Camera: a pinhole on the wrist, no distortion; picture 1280 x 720 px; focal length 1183.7 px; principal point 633.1 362.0 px. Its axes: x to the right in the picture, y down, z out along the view. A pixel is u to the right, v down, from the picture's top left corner.
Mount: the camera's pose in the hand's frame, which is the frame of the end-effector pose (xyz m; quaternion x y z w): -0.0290 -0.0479 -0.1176 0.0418 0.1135 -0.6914 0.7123
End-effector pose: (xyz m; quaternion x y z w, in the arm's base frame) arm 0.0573 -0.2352 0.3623 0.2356 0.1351 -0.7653 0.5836
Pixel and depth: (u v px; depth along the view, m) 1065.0 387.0 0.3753
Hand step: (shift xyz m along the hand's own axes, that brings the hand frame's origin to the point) 0.0204 -0.2624 0.2159
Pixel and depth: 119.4 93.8 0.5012
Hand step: -0.0938 0.0512 0.4277
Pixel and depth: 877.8 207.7 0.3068
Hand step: -0.0357 -0.1778 0.1702
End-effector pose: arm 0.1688 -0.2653 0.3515 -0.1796 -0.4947 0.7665 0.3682
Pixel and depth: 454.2 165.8 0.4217
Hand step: -0.0559 -0.0799 0.3126
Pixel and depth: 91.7 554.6 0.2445
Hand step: 0.0339 0.0099 0.1404
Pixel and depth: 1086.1 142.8 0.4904
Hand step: -0.0649 -0.3408 0.3261
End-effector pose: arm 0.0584 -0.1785 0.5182 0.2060 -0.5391 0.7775 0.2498
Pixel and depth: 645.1 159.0 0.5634
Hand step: -0.0664 -0.1794 0.4375
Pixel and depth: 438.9 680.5 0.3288
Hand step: 0.0922 -0.0629 0.2048
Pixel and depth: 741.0 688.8 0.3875
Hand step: 0.1183 -0.1619 0.2404
